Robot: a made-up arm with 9 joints.
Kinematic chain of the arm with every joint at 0, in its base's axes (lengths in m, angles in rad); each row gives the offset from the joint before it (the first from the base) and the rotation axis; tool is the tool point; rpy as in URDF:
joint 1: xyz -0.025 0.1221 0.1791 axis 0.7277 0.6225 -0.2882
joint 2: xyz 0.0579 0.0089 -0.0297 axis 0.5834 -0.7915 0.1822
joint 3: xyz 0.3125 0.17 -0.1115 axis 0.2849 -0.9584 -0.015
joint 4: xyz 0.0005 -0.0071 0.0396 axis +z
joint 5: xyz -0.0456 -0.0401 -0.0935 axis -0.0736 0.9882 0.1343
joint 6: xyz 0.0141 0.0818 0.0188 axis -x
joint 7: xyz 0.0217 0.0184 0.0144 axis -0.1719 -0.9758 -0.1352
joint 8: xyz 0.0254 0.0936 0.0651 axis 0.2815 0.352 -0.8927
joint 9: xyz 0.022 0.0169 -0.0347 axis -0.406 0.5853 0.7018
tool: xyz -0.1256 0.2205 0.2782 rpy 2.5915 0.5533 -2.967
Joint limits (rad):
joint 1: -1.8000..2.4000
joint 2: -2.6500..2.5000
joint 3: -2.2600..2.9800
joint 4: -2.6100..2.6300
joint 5: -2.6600..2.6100
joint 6: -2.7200..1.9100
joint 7: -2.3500..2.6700
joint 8: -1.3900..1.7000
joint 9: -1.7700..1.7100
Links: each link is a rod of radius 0.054 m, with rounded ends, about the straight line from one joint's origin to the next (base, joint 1, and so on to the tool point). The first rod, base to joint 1, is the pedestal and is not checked.
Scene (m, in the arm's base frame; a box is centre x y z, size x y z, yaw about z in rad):
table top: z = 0
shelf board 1: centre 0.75 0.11 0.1 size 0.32 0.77 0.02 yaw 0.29
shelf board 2: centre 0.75 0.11 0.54 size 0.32 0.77 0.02 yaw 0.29
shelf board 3: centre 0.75 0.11 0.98 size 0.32 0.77 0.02 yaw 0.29
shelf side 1: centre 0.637 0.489 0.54 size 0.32 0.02 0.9 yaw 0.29
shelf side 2: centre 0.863 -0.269 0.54 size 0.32 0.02 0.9 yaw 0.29
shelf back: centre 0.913 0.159 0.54 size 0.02 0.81 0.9 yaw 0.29
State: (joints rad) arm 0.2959 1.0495 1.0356 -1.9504 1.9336 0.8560 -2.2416 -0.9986 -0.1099
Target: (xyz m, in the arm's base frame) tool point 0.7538 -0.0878 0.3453
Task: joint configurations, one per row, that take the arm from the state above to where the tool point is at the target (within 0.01 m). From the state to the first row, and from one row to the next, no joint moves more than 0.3 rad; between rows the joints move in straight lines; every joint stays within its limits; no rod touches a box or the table.
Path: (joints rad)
1: 0.1716 1.0105 1.2384 -1.9118 1.9065 0.9161 -2.0654 -1.1356 -0.0994
2: 0.0472 0.9715 1.4411 -1.8731 1.8794 0.9763 -1.8892 -1.2726 -0.0889
3: 0.2391 1.0375 1.3730 -1.9061 1.6709 0.8988 -1.7210 -1.3313 -0.0775
4: 0.4310 1.1034 1.3048 -1.9392 1.4625 0.8214 -1.5528 -1.3900 -0.0660
5: 0.5369 1.0374 1.1925 -2.0045 1.6068 0.8104 -1.7881 -1.2590 -0.0819
6: 0.6427 0.9714 1.0802 -2.0699 1.7512 0.7993 -2.0233 -1.1280 -0.0978

